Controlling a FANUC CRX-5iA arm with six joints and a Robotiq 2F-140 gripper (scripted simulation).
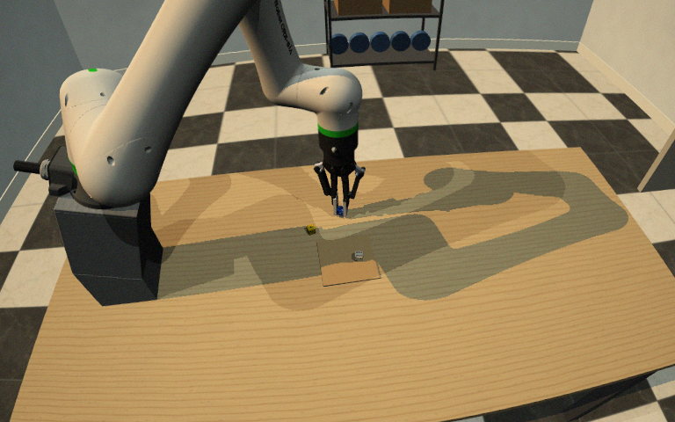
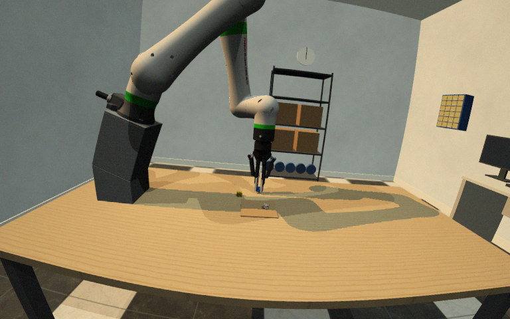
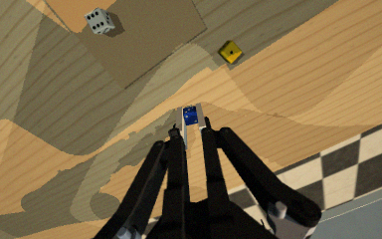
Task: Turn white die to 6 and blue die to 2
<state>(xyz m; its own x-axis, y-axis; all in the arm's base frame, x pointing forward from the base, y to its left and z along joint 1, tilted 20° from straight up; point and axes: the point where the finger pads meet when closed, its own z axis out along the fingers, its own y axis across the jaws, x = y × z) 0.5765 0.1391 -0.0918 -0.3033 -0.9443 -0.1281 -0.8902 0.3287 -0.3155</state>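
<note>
The tan mat is 15 cm to the right of my hand and 4 cm below it. Round my hand: white die: 16 cm to the right, 3 cm below, 3 cm ahead; blue die: 2 cm below; yellow die: 9 cm behind, 5 cm to the right, 3 cm below.
</note>
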